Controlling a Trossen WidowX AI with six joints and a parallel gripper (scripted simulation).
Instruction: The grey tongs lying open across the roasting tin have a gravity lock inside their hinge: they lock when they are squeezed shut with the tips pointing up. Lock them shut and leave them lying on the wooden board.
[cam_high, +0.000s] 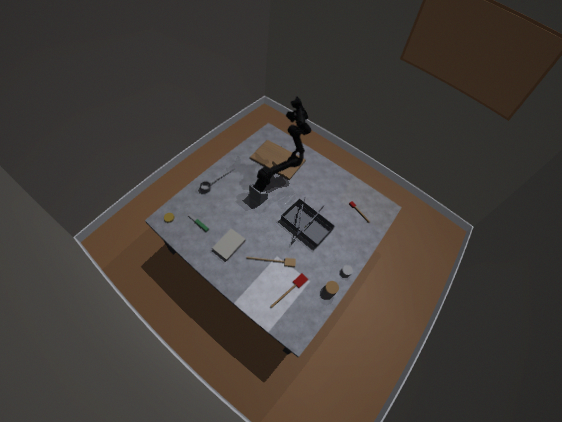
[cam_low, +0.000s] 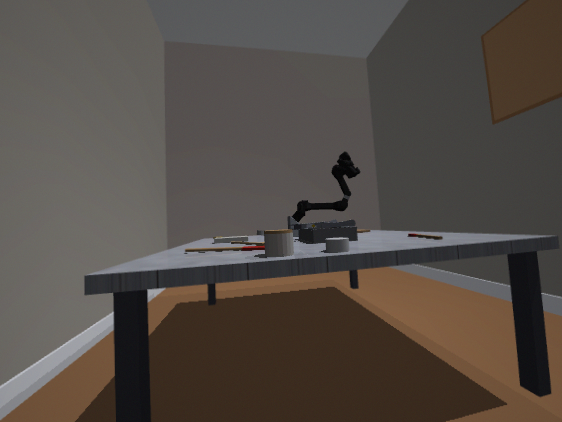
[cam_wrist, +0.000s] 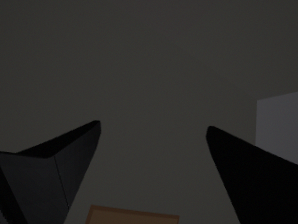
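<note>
Right now the roasting tin is 500 mm to the right of my gripper tip, 470 mm below it and 430 mm ahead of it. Round my gripper tip: wooden board 490 mm below, 130 mm to the right, 40 mm behind; then green-handled tool 900 mm to the right, 490 mm below, 180 mm behind; then beige block 910 mm to the right, 490 mm below, 100 mm ahead.
</note>
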